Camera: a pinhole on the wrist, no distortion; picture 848 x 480 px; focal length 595.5 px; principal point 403.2 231.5 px. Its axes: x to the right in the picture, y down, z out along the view. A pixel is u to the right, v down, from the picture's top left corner.
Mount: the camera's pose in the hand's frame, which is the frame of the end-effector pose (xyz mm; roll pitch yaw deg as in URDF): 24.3 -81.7 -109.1 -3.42 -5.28 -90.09
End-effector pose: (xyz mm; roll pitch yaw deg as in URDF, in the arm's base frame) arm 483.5 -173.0 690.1 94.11 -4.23 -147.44
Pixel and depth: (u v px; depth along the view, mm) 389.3 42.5 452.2
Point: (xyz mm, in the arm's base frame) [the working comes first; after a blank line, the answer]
In the camera's frame: -10.6 -143.5 452.2

371.8 165.0 629.9
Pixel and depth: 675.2 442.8 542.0
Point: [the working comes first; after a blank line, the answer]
In the camera's frame: 247.6 192.3 542.0

29.5 35.2 398.5
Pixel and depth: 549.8 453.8 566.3
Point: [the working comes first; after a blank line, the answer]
In the camera's frame: 139.4 211.4 566.3

7.7 46.1 508.3
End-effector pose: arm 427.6 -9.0 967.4 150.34 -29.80 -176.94
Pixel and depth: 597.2 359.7 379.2
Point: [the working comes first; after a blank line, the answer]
In the camera's frame: 123.5 81.6 379.2

156.9 -35.9 751.1
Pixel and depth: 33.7 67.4 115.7
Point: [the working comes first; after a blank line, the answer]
In the camera's frame: -71.8 -31.9 115.7

427.6 -7.9 966.5
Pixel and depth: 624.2 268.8 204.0
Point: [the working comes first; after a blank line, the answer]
In the camera's frame: 75.7 12.8 204.0

311.7 -86.2 857.0
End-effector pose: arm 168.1 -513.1 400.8 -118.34 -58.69 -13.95
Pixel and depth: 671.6 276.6 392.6
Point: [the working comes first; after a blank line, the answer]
In the camera's frame: 177.0 29.7 392.6

249.5 -156.6 495.4
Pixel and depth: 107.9 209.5 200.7
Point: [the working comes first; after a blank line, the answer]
In the camera's frame: -99.5 -7.4 200.7

254.3 -478.0 389.1
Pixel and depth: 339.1 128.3 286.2
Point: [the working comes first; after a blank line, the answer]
In the camera's frame: -30.8 -49.6 286.2

255.3 -363.7 361.8
